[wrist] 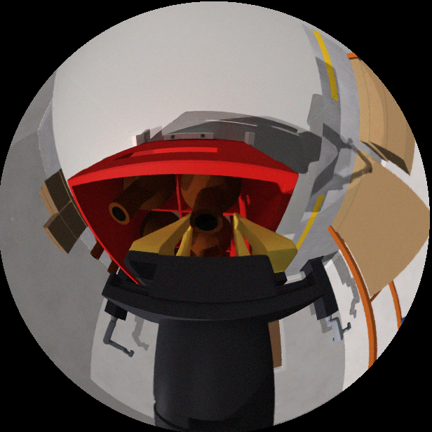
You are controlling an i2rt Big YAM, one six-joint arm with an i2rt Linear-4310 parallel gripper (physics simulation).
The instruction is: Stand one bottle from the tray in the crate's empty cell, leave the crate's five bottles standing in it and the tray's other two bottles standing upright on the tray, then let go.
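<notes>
The red crate (182, 168) spans the middle of the view, with brown bottles inside. One bottle (206, 197) stands in it with its neck between my fingertips. Another bottle (135, 197) stands to the left, its dark mouth facing me. Parts of more bottles show lower down, one at the left (159, 221) and one behind the fingers (212, 243). My gripper (212, 217) is partly open, its yellow fingers standing apart on either side of the neck, with a gap at the right. Two brown bottle tops (96, 250) (112, 264) show outside the crate's left wall. The tray is hidden.
Cardboard boxes (382, 225) (62, 230) lie at the right and left edges. Orange rails (372, 325) run down the right side. A yellow line (326, 65) marks the grey strip at the upper right. The crate's walls rise around the bottles.
</notes>
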